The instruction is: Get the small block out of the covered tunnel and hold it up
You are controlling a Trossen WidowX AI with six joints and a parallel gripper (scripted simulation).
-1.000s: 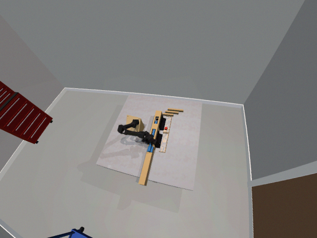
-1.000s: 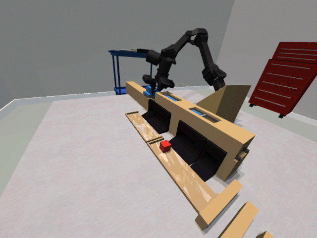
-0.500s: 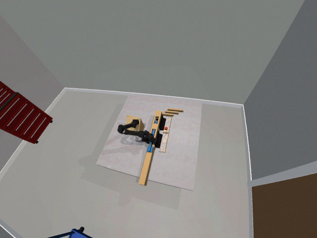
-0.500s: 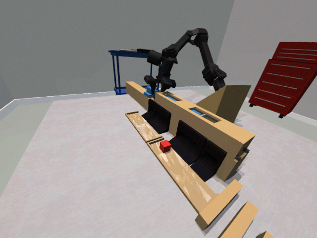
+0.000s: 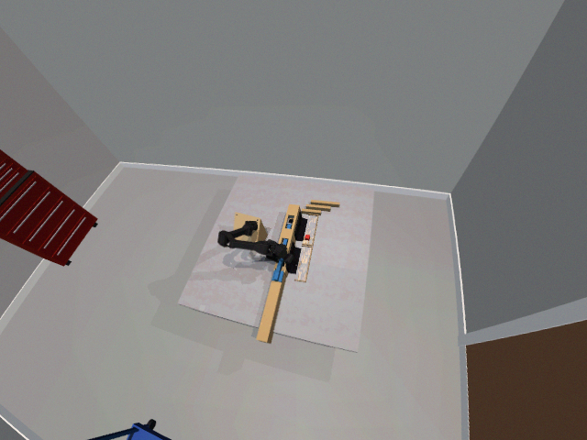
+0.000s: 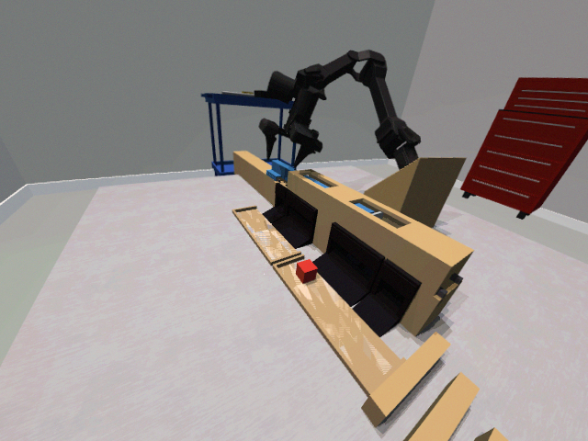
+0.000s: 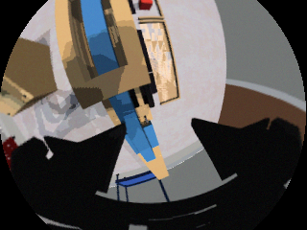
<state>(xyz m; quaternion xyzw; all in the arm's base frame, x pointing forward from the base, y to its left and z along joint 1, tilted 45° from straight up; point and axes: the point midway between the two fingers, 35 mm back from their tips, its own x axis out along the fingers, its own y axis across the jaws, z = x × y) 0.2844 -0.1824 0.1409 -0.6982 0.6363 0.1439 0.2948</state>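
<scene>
The tan covered tunnel lies 100 mm below my gripper tip, 30 mm to the left of it and 10 mm behind it.
</scene>
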